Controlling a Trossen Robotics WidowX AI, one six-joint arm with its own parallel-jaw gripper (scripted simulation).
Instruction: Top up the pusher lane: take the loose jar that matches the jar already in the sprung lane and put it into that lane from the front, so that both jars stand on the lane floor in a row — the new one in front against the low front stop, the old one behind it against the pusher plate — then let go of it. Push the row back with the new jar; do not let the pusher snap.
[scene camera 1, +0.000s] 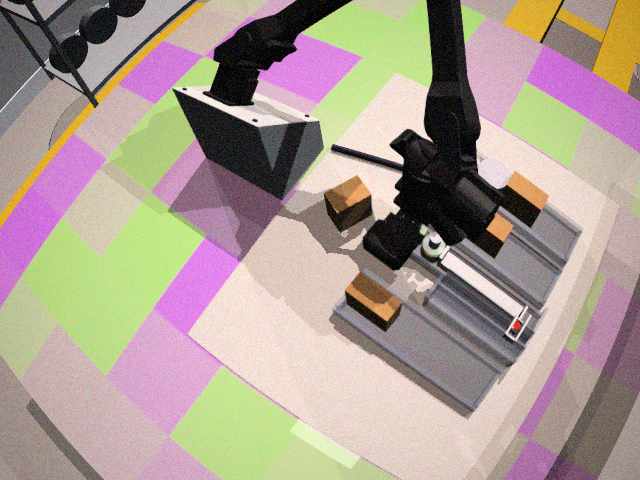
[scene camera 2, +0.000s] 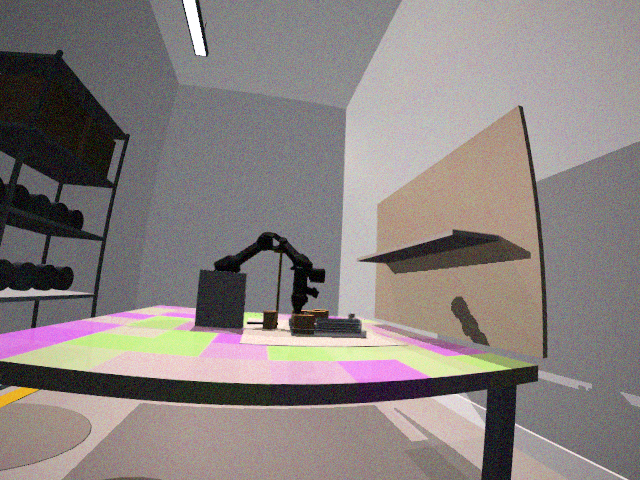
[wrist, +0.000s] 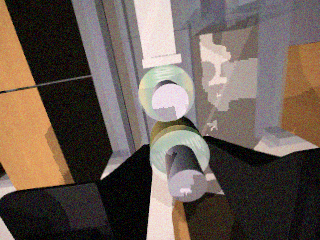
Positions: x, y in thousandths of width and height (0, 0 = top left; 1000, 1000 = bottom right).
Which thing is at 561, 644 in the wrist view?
A jar.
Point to a jar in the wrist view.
520, 390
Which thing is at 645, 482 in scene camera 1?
My gripper.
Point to my gripper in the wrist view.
552, 610
